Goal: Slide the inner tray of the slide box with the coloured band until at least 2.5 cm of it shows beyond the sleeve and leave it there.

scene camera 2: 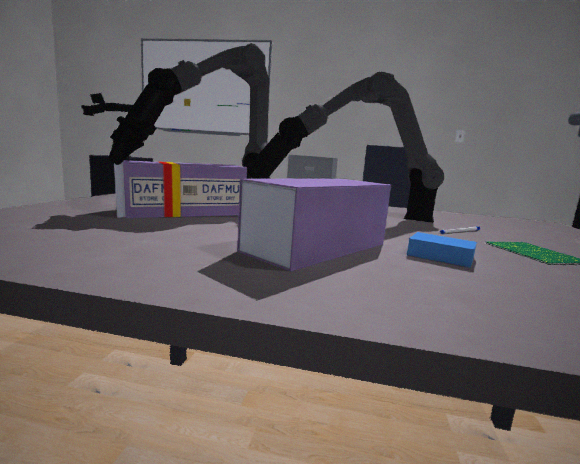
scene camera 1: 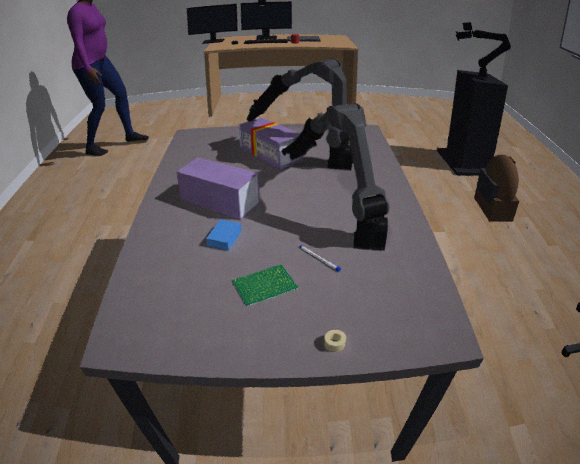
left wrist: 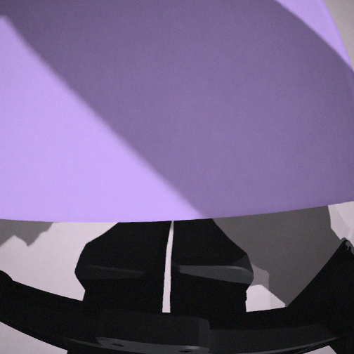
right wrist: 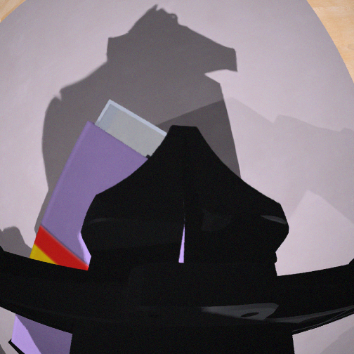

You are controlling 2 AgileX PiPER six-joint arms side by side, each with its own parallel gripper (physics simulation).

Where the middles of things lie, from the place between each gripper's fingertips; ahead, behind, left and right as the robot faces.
I see the plain purple box [scene camera 1: 232, 191] 270 mm ahead of my left hand, 230 mm to the left of it and 30 mm above it. Also, from my left hand: blue block [scene camera 2: 455, 251] (240 mm ahead, 450 mm to the left, 20 mm below).
The plain purple box is 46 cm to the left of my right hand, 11 cm ahead of it and 6 cm below it. From my right hand the other things lie so: blue block: 67 cm to the left, 10 cm below, 8 cm ahead.
